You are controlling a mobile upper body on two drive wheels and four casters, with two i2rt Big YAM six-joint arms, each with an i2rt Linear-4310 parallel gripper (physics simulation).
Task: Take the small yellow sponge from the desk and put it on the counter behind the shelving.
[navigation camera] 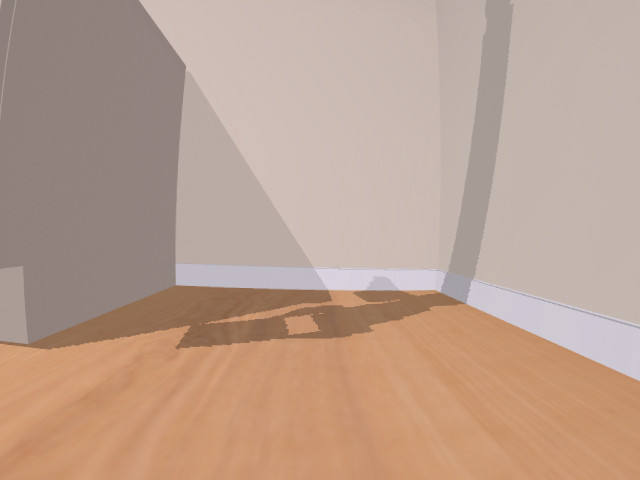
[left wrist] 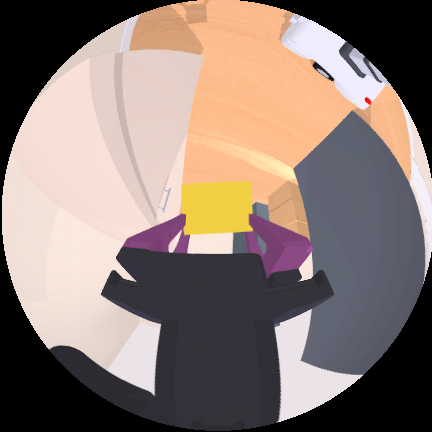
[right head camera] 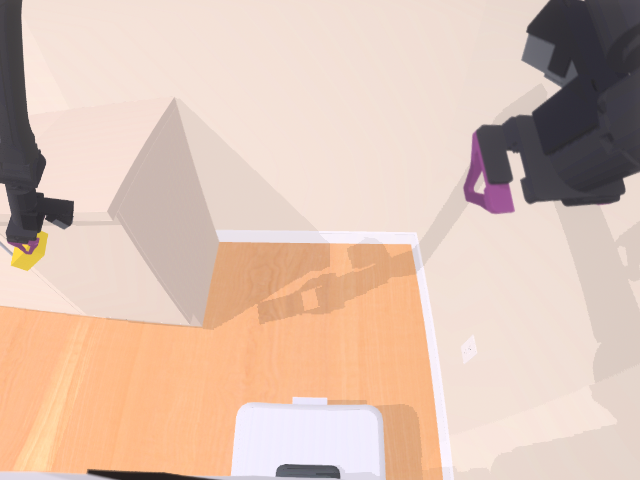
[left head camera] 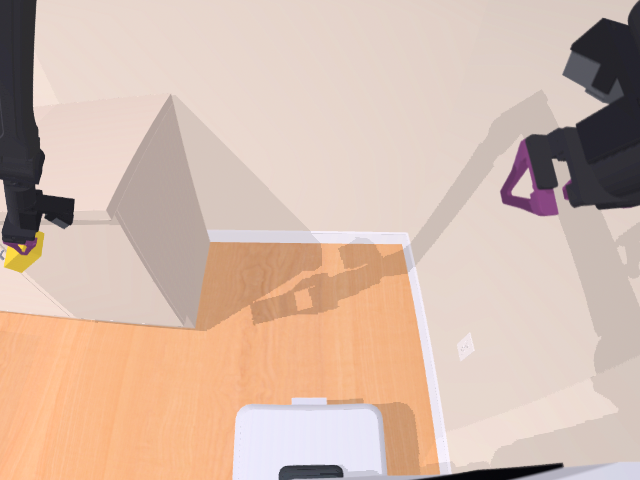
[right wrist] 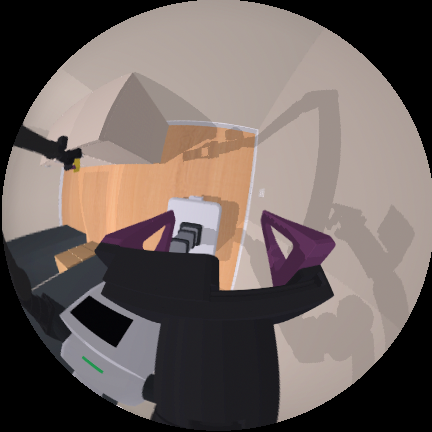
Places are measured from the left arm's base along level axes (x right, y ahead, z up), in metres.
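Pixels of known places: left gripper, fingertip midpoint: (left wrist: 217, 214) (right head camera: 31, 243) (left head camera: 26, 244) (right wrist: 74, 163); right gripper, fingertip midpoint: (right head camera: 505, 191) (left head camera: 535, 195) (right wrist: 217, 214).
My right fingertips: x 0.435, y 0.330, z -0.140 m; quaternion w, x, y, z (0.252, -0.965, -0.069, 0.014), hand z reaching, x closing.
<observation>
Behind a point stands the place of what it marks.
The small yellow sponge (left head camera: 25, 259) @(x -0.442, y 0.447, z -0.466 m) (right head camera: 32, 256) @(x -0.432, y 0.450, z -0.461 m) (left wrist: 217, 207) @(x -0.421, y 0.483, z -0.444 m) (right wrist: 77, 164) @(x -0.413, y 0.470, z -0.453 m) is held between the purple fingers of my left gripper (left head camera: 21, 246) @(x -0.443, y 0.477, z -0.447 m) (right head camera: 25, 245) @(x -0.443, y 0.477, z -0.447 m) (left wrist: 217, 214) @(x -0.443, y 0.477, z -0.447 m), which is shut on it. In the head views they show at the far left, in front of the counter's drawer side. The pale counter (left head camera: 82, 149) @(x -0.521, y 0.893, z -0.500 m) (right head camera: 93, 149) @(x -0.509, y 0.911, z -0.500 m) (left wrist: 55, 150) @(x -0.427, y 0.766, z -0.500 m) (right wrist: 90, 117) @(x -0.531, y 0.838, z -0.500 m) stands at the left, with its end panel also in the navigation view (navigation camera: 98, 170) @(x -0.310, y 0.869, z -1.042 m). My right gripper (right wrist: 217, 214) @(x 0.435, y 0.330, z -0.140 m) is open and empty, well to the right of the counter, near the wall.
The robot's white base (left head camera: 310, 434) @(x 0.226, y 0.211, z -1.150 m) (right head camera: 310, 434) @(x 0.230, y 0.210, z -1.150 m) (left wrist: 320, 50) (right wrist: 207, 210) @(x 0.361, y 0.238, z -1.150 m) stands on the wooden floor (left head camera: 155, 392) @(x -0.454, y 0.379, z -1.409 m) (navigation camera: 310, 413) @(x 0.230, y 0.596, z -1.410 m). A dark grey panel (left wrist: 365, 240) @(x -0.492, y -0.466, z -0.483 m) is at the right of the left wrist view, with cardboard boxes (left wrist: 287, 200) @(x -1.211, y -0.559, z -1.147 m) (right wrist: 75, 255) @(x -1.320, y -0.561, z -0.876 m) beside it. A wall (left head camera: 496, 289) @(x 0.783, y 0.544, z -0.730 m) (navigation camera: 568, 155) @(x 0.782, y 0.740, z -0.996 m) runs along the right.
</observation>
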